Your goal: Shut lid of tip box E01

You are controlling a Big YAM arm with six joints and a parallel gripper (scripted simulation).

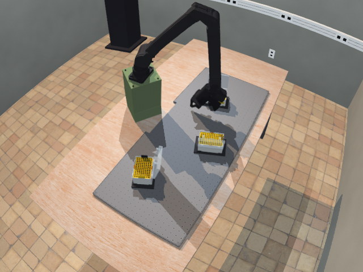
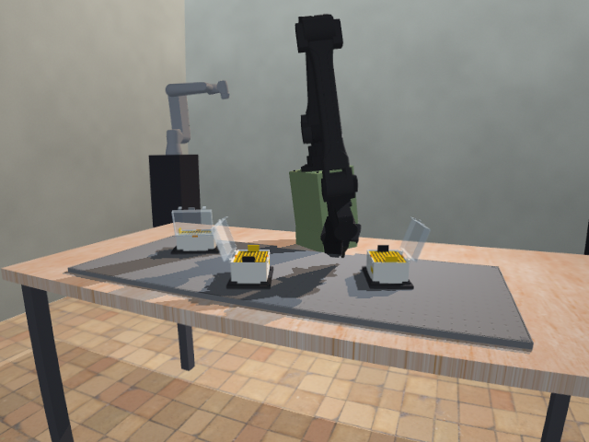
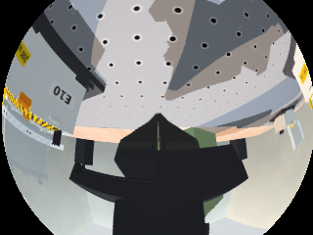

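Now: the tip box 19 cm ahead of my hand, 22 cm to the right of it and 4 cm above it. From my hand the other things lie so: lid: 9 cm ahead, 19 cm to the left, 8 cm above.
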